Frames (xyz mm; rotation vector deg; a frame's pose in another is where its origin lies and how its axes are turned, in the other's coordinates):
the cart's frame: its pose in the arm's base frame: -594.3 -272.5 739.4 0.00 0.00 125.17
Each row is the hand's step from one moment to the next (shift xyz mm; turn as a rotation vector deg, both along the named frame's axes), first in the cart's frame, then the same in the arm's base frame.
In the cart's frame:
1: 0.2 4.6 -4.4 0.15 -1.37 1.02
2: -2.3 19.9 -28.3 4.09 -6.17 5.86
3: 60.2 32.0 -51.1 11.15 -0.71 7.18
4: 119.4 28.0 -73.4 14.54 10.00 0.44
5: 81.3 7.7 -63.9 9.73 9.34 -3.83
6: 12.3 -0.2 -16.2 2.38 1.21 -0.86
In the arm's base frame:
1: -3.9 -2.5 -4.4 1.03 0.91 1.02
2: -14.9 -13.3 -28.3 2.69 6.90 5.86
3: -60.8 30.8 -51.1 -5.84 9.52 7.18
4: -91.7 81.5 -73.4 -16.55 6.13 0.44
5: -53.1 62.0 -63.9 -13.24 2.57 -3.83
6: -6.9 10.2 -16.2 -2.36 1.25 -0.86

